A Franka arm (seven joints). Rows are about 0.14 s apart.
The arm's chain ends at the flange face. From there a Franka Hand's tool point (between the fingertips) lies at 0.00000 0.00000 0.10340 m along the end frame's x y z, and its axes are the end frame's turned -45 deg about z.
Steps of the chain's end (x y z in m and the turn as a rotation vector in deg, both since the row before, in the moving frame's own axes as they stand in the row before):
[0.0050, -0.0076, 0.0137, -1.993, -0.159, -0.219]
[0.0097, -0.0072, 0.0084, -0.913, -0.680, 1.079]
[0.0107, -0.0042, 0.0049, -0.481, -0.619, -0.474]
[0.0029, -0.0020, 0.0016, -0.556, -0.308, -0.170]
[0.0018, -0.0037, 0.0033, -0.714, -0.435, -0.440]
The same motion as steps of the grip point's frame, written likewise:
[0.0062, 0.0005, 0.0136, -1.297, -1.522, -0.219]
[0.0099, 0.0020, 0.0084, -0.165, -1.126, 1.079]
[0.0091, 0.0044, 0.0049, 0.098, -0.778, -0.474]
[0.0024, 0.0010, 0.0016, -0.175, -0.611, -0.170]
[0.0024, -0.0010, 0.0033, -0.197, -0.812, -0.440]

